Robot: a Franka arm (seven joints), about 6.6 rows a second.
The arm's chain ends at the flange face. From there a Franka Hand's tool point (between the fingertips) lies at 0.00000 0.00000 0.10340 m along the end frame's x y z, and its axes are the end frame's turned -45 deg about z.
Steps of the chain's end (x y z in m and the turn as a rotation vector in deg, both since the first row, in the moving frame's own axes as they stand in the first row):
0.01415, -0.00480, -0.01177, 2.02, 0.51, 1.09
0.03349, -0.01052, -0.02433, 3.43, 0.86, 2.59
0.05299, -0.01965, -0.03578, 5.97, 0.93, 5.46
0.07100, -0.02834, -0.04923, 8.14, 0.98, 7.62
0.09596, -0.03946, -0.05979, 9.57, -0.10, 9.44
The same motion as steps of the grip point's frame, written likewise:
0.01665, 0.00472, -0.01184, 1.07, 1.79, 1.09
0.03666, 0.01309, -0.02453, 1.82, 3.03, 2.59
0.06045, 0.01758, -0.03635, 3.56, 4.88, 5.46
0.08241, 0.02186, -0.05029, 5.06, 6.45, 7.62
0.10874, 0.02872, -0.06123, 6.84, 6.70, 9.44

